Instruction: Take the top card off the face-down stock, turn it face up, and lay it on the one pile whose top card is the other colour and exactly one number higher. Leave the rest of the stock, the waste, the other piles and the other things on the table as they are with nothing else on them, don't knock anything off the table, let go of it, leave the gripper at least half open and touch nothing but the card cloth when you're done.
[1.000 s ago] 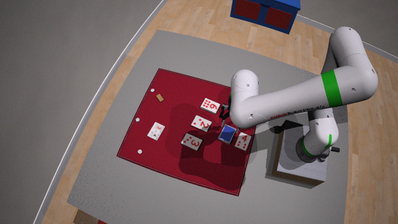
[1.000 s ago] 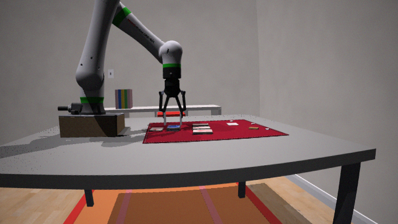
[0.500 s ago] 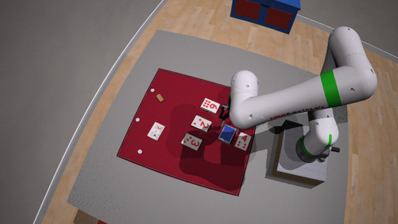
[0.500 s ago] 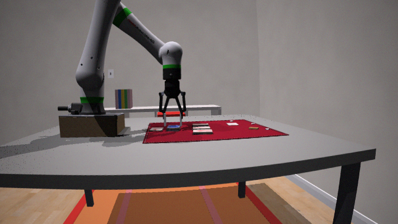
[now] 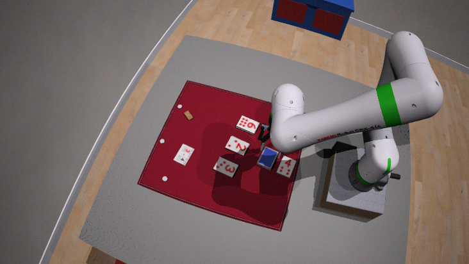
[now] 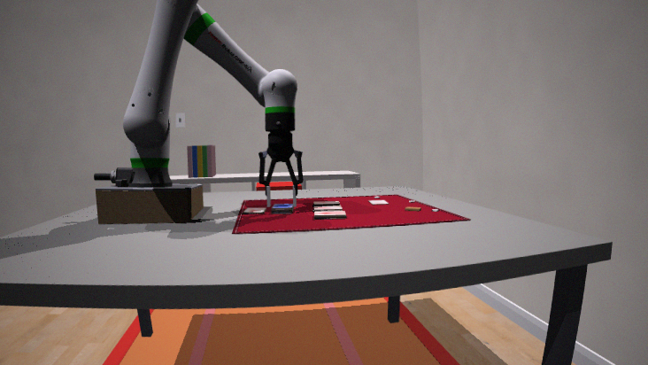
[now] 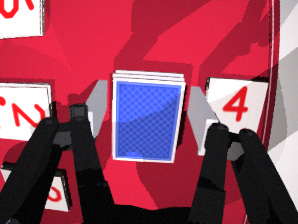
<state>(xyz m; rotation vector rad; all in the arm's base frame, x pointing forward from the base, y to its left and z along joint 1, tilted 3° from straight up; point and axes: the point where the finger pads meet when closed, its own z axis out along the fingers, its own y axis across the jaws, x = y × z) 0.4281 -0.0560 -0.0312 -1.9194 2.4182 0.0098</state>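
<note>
My hand is 30 mm to the right of the black 5 card, 30 mm above it and 10 mm short of it. Round my hand: red card cloth (180 mm ahead, 60 mm below, 20 mm to the left); brown block (400 mm ahead, 100 mm to the right, 40 mm below).
</note>
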